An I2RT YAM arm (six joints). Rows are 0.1 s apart.
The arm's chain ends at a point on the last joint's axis. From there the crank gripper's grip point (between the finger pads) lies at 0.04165 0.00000 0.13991 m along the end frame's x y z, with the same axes.
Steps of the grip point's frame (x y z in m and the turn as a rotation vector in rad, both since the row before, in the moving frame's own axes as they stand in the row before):
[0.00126 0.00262 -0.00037 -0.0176 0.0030 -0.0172]
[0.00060 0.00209 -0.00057 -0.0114 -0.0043 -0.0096]
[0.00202 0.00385 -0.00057 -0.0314 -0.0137 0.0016]
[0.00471 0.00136 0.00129 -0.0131 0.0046 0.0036]
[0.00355 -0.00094 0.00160 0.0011 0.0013 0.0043]
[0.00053 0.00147 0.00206 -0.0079 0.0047 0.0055]
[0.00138 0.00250 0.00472 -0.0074 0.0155 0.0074]
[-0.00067 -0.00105 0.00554 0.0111 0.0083 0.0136]
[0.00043 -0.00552 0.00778 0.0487 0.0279 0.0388]
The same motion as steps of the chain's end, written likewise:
[0.00083 0.00088 -0.00023 -0.0176 0.0030 -0.0172]
[0.00120 0.00089 -0.00074 -0.0114 -0.0043 -0.0096]
[0.00394 -0.00062 -0.00106 -0.0314 -0.0137 0.0016]
[0.00407 -0.00062 0.00150 -0.0131 0.0046 0.0036]
[0.00337 -0.00097 0.00165 0.0011 0.0013 0.0043]
[-0.00012 0.00013 0.00226 -0.0079 0.0047 0.0055]
[-0.00078 0.00115 0.00539 -0.0074 0.0155 0.0074]
[-0.00184 -0.00007 0.00590 0.0111 0.0083 0.0136]
[-0.00356 -0.00043 0.00912 0.0487 0.0279 0.0388]

